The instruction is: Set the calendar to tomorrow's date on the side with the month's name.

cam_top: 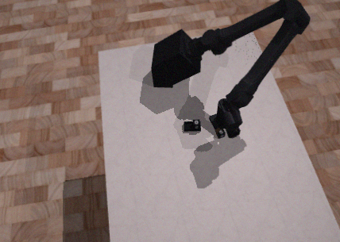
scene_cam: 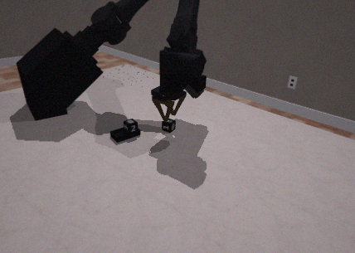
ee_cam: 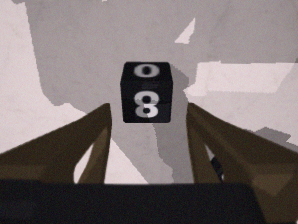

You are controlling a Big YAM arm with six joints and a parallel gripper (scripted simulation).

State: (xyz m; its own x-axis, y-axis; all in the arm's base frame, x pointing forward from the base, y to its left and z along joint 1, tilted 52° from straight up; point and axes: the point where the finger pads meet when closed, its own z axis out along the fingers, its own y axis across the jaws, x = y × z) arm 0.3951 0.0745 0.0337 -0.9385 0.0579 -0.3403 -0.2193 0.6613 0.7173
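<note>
My hand is 4 cm above the black digit cube. Round my hand: black tray (7 cm behind, 12 cm to the right, 4 cm below).
</note>
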